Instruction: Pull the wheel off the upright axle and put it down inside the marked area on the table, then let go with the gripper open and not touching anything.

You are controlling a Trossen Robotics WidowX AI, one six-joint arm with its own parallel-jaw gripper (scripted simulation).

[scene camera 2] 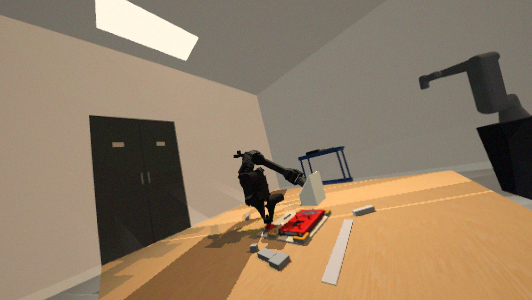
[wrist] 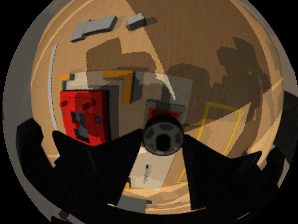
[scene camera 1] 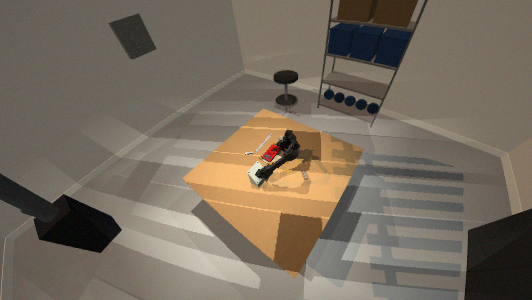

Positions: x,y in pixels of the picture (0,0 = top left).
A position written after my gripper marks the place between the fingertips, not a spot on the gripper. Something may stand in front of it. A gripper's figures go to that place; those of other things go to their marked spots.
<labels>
My gripper [scene camera 2: 268,219] is 68 cm from the lens. A red block [scene camera 2: 305,221] is 63 cm from the lens.
</labels>
